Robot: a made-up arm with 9 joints. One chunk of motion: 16 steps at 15 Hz.
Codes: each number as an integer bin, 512 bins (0 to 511) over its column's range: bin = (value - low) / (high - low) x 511, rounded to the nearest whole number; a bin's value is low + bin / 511 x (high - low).
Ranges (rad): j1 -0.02..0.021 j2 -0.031..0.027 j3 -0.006..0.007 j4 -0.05..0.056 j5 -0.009..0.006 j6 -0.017..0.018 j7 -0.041..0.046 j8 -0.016..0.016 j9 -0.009..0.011
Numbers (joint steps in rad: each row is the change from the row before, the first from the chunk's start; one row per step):
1: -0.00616 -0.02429 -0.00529 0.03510 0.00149 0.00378 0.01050 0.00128 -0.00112
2: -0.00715 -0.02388 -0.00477 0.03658 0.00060 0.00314 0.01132 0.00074 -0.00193
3: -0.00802 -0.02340 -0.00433 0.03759 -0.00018 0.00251 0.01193 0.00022 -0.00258
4: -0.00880 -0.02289 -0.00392 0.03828 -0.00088 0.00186 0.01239 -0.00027 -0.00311
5: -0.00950 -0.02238 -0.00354 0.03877 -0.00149 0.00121 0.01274 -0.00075 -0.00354
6: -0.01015 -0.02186 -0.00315 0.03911 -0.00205 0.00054 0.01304 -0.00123 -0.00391
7: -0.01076 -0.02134 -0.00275 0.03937 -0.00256 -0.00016 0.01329 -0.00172 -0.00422
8: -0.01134 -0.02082 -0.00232 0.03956 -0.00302 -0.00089 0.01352 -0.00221 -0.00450
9: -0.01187 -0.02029 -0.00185 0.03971 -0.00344 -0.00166 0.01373 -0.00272 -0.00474
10: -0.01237 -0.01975 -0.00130 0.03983 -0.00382 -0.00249 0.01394 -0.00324 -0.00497
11: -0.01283 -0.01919 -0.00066 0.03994 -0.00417 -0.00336 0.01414 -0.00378 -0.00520
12: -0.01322 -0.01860 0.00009 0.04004 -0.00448 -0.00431 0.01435 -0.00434 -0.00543
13: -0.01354 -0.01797 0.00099 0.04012 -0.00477 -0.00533 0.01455 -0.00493 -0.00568
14: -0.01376 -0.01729 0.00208 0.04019 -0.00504 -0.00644 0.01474 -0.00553 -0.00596
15: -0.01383 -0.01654 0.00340 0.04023 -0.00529 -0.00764 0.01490 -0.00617 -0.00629
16: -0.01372 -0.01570 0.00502 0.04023 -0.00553 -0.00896 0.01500 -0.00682 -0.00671
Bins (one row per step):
1: 172 59 28 410 357 303 302 276 201
2: 160 63 48 417 327 294 307 267 181
3: 149 67 66 422 300 285 311 259 164
4: 140 71 82 426 277 275 314 251 150
5: 131 76 97 428 256 266 316 244 140
6: 123 81 112 430 237 256 317 236 130
7: 115 85 128 431 219 246 319 228 122
8: 108 90 145 432 204 235 320 220 115
9: 101 94 163 432 189 224 321 212 109
10: 95 99 185 433 176 212 323 204 103
11: 89 104 210 434 165 199 324 195 97
12: 85 109 239 434 154 185 325 186 91
13: 81 115 275 434 144 170 326 177 85
14: 78 121 318 435 135 154 327 167 78
15: 77 127 369 435 126 137 328 157 69
16: 78 135 433 435 118 117 329 147 59

